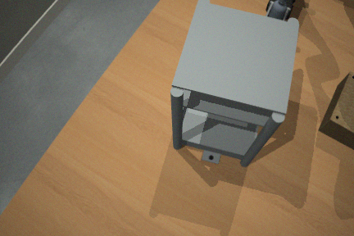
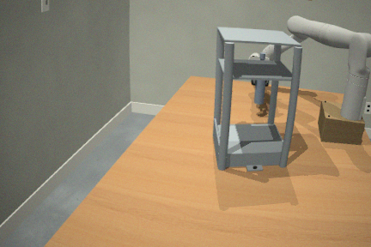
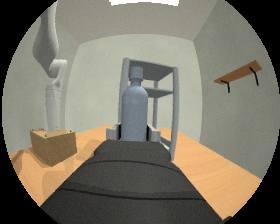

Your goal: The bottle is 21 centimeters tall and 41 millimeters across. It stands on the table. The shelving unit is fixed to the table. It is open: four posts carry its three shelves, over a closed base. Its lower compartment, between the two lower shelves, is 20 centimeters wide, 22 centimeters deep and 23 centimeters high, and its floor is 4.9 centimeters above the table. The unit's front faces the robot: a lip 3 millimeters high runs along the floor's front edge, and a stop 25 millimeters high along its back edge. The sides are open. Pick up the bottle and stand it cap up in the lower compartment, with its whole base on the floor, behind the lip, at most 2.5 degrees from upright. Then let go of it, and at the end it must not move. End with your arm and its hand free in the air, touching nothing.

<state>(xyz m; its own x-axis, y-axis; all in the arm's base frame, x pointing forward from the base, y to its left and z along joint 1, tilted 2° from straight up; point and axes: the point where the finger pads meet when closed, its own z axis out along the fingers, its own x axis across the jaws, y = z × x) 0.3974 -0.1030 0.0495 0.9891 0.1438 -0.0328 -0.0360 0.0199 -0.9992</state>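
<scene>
The grey shelving unit lies 30 cm to the left of my hand, 3 cm above it and 1 cm behind it.
</scene>
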